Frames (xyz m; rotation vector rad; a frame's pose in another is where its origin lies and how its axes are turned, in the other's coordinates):
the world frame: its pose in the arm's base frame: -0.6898 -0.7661 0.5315 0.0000 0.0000 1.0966
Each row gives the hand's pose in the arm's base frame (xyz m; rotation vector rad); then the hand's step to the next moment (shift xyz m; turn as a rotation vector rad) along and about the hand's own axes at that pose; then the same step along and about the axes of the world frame.
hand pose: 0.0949 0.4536 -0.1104 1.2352 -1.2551 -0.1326
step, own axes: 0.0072 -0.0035 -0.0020 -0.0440 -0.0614 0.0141
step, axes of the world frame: -0.0016 -0.0077 0.0023 -0.0022 -0.0057 -0.0766
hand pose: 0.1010 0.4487 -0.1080 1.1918 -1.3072 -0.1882
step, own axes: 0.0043 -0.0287 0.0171 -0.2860 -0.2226 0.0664
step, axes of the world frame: -0.0218 -0.0132 -0.0221 0.0379 0.0645 -0.3608
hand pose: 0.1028 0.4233 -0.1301 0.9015 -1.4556 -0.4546
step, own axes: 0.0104 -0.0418 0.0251 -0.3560 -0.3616 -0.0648
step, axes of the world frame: -0.0409 -0.0069 -0.0277 0.1079 -0.0718 -0.4949
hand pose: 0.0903 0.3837 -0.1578 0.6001 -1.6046 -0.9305
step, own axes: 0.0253 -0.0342 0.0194 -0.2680 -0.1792 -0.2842
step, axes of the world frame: -0.0433 0.0094 -0.0150 0.1826 -0.2677 -0.2823
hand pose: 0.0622 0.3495 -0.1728 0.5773 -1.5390 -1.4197
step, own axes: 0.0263 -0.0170 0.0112 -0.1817 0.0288 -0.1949
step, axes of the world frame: -0.0295 0.0137 -0.0067 0.1699 -0.2012 -0.0497
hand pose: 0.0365 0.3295 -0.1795 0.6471 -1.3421 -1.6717
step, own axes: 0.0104 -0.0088 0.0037 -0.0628 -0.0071 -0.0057
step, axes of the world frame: -0.0110 0.0065 -0.0061 0.0612 -0.0056 -0.0160
